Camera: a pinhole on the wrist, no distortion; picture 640 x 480 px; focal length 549.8 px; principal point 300.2 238.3 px. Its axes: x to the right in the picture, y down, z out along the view. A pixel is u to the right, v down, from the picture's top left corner.
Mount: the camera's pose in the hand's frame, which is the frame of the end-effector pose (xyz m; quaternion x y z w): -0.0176 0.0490 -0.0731 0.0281 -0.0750 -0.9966 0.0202
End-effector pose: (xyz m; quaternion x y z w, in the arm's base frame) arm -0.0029 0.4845 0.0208 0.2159 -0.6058 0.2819 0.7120
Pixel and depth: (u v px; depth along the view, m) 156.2 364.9 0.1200
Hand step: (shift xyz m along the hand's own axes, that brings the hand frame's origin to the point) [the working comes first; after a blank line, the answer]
In the camera's frame: -0.0314 0.0276 0.1200

0.0077 0.0409 0.0512
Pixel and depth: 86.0 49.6 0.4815
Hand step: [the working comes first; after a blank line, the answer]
In the camera's frame: -0.1876 -0.1653 0.4815

0.1352 0.2920 0.3873
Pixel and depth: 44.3 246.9 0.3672
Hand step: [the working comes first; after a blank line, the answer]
In the camera's frame: -0.1709 0.0057 0.3672

0.1314 0.1054 0.2993
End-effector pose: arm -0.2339 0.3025 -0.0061 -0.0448 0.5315 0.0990 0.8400
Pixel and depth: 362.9 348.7 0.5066
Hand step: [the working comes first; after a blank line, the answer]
In the camera's frame: 0.0578 0.1017 0.5066

-0.1015 0.0211 0.4393
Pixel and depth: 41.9 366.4 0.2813
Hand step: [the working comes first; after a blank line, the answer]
In the camera's frame: -0.1322 0.0655 0.2813

0.1000 0.0319 0.2215
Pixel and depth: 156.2 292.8 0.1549
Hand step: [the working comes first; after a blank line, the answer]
In the camera's frame: -0.0406 0.0154 0.1549

0.0143 0.0586 0.0843
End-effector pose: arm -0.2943 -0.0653 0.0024 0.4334 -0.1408 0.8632 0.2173
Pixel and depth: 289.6 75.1 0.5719
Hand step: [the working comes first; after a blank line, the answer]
In the camera's frame: -0.0110 -0.1698 0.5719

-0.0465 0.3020 0.4665
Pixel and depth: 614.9 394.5 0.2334
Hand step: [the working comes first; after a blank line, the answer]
In the camera's frame: 0.1336 0.0663 0.2334

-0.1623 0.0122 0.1602
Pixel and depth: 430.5 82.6 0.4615
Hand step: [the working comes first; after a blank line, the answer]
In the camera's frame: 0.1094 -0.1307 0.4615

-0.1587 0.2417 0.3570
